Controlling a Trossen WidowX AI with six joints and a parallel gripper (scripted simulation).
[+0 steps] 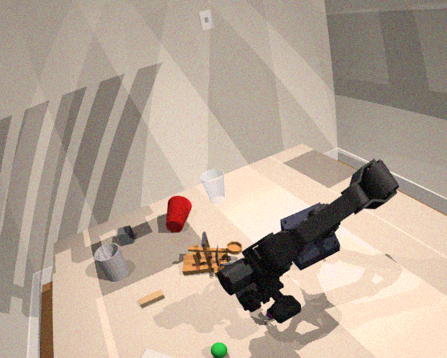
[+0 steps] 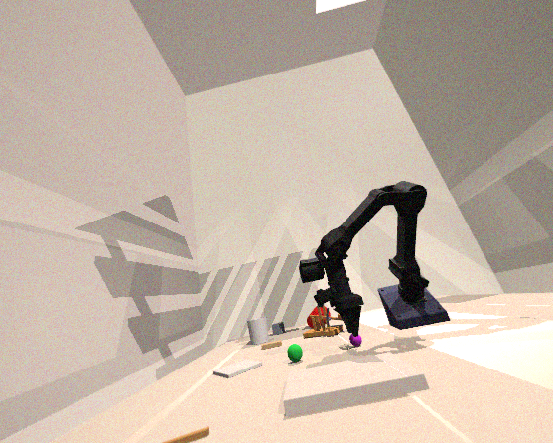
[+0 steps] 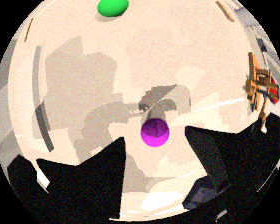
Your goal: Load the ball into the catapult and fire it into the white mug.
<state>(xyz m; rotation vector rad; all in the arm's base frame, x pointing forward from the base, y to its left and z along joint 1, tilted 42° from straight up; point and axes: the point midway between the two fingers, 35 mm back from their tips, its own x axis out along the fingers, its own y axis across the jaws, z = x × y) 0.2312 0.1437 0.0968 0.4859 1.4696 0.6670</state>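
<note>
Now: the purple ball 1 cm below my gripper tip. The rest, counted from my gripper tip: wooden block: 29 cm ahead, 22 cm to the right, 2 cm below; then wooden catapult: 6 cm ahead, 26 cm to the right, 2 cm above; then green ball: 16 cm ahead, 4 cm to the left, 1 cm below.
</note>
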